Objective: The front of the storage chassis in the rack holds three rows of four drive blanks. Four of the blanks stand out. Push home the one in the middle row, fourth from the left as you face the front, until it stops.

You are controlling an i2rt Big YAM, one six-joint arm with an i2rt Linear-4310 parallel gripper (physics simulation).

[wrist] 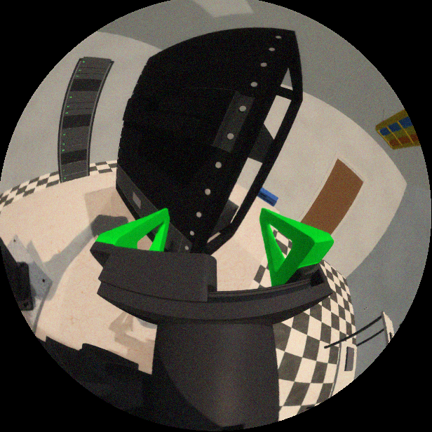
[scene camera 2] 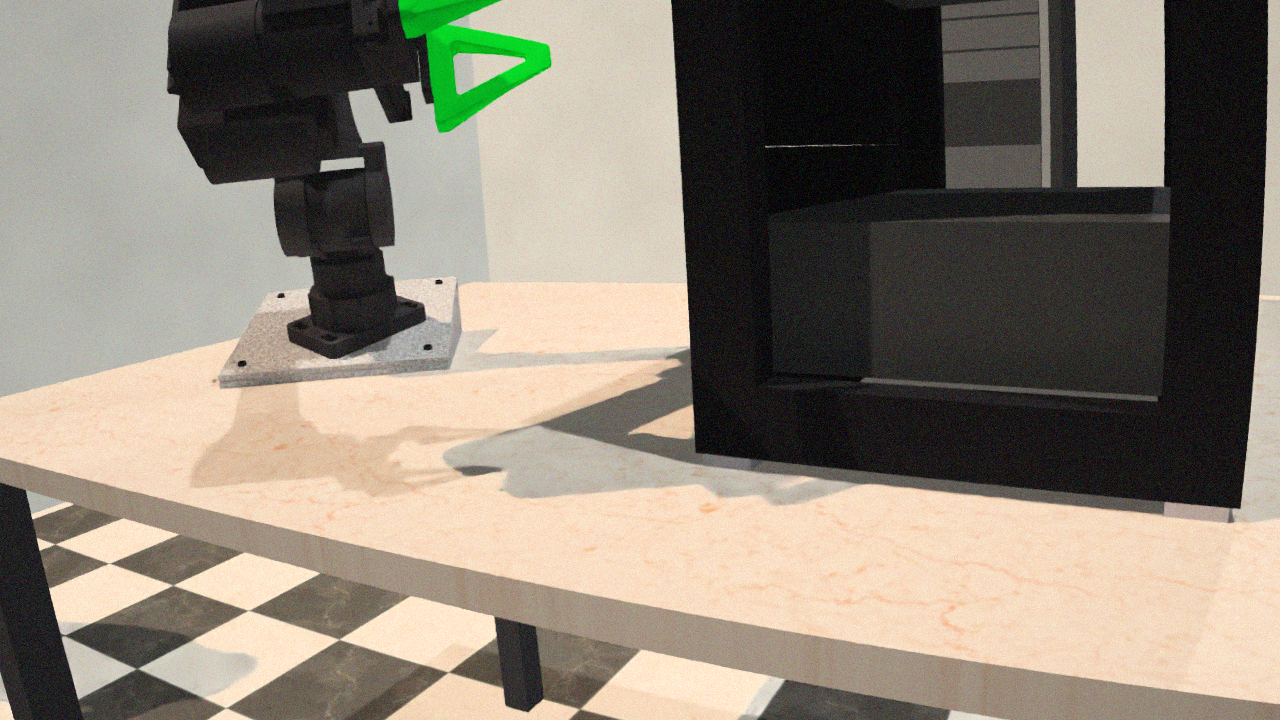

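Where they show: gripper, fingertip midpoint: (scene camera 2: 549, 14); arm's base, origin of the base link: (scene camera 2: 358, 329).
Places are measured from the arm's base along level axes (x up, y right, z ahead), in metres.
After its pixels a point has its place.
The black rack (scene camera 2: 1203, 268) @(y 0.072, x 0.089, z 0.751 m) (wrist: 287, 50) stands upright on the table. In the wrist view it is seen at an angle, with a row of pale holes along a post. Its front is too dark to make out the storage chassis or its rows of drive blanks, so I cannot tell which blanks stand out. The middle-row fourth blank cannot be picked out. My gripper (wrist: 214, 213) is open, with empty space between its green fingers. In the scene view it is left of the rack, apart from it, partly cut off by the top edge.
A grey box-shaped unit (scene camera 2: 1011, 304) @(y 0.048, x 0.063, z 0.654 m) sits low in the rack. The arm's base plate (scene camera 2: 425, 358) @(y 0.003, x -0.020, z 0.110 m) is on the table (scene camera 2: 358, 528) @(y 0.279, x -0.033, z 0.389 m), left of the rack. Another tall rack (wrist: 61, 130) stands against the wall behind. A brown panel (wrist: 334, 195) is on the right-hand wall.
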